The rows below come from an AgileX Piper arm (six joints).
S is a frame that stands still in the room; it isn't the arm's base.
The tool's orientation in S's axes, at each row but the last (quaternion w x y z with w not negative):
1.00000 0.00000 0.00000 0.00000
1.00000 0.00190 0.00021 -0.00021
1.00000 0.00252 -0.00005 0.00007
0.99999 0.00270 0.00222 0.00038
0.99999 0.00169 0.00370 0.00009
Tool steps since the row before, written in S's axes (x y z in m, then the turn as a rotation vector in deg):
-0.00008 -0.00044 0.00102 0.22 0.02 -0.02
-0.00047 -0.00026 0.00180 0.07 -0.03 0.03
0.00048 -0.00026 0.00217 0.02 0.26 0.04
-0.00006 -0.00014 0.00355 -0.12 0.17 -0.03
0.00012 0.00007 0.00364 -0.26 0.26 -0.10
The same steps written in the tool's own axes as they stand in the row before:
-0.00008 -0.00044 0.00102 0.22 0.02 -0.02
-0.00047 -0.00025 0.00180 0.07 -0.03 0.03
0.00048 -0.00025 0.00217 0.02 0.26 0.04
-0.00008 -0.00012 0.00355 -0.12 0.17 -0.03
0.00009 0.00008 0.00364 -0.26 0.26 -0.10

